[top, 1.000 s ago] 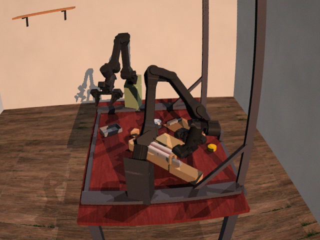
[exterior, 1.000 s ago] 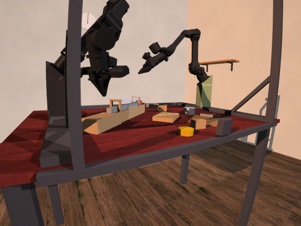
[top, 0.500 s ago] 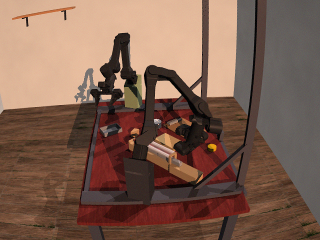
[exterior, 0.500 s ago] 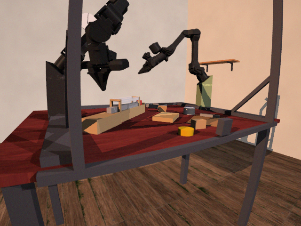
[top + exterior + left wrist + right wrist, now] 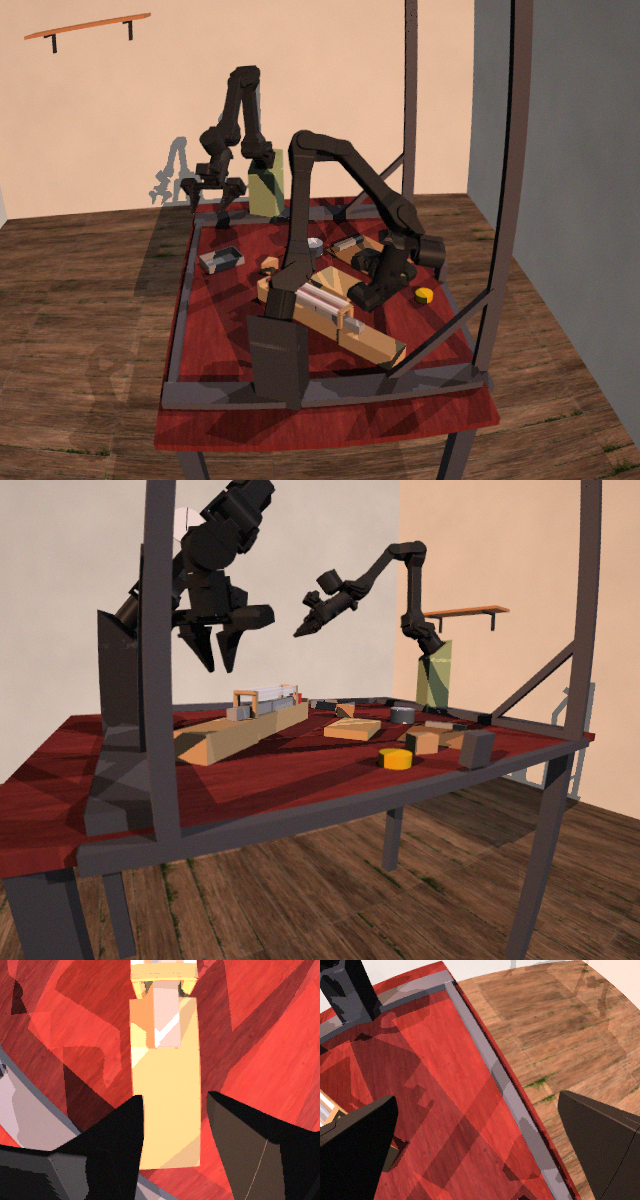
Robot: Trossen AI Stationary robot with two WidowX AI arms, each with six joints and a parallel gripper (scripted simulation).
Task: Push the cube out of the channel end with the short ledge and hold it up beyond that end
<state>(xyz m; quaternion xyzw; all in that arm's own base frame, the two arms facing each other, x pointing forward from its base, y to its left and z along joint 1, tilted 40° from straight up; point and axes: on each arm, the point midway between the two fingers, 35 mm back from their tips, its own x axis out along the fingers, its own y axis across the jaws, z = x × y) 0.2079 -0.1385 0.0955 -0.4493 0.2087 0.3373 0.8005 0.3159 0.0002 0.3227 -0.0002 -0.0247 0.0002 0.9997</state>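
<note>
My left hand is 150 mm to the left of the channel, 130 mm short of it and 110 mm above it. From my left hand the other things lie so: yellow disc 220 mm to the right, 180 mm behind, 150 mm below; grey tray 480 mm to the right, 380 mm ahead, 150 mm below; flat tan block 310 mm to the right, 150 mm below, 40 mm ahead.
</note>
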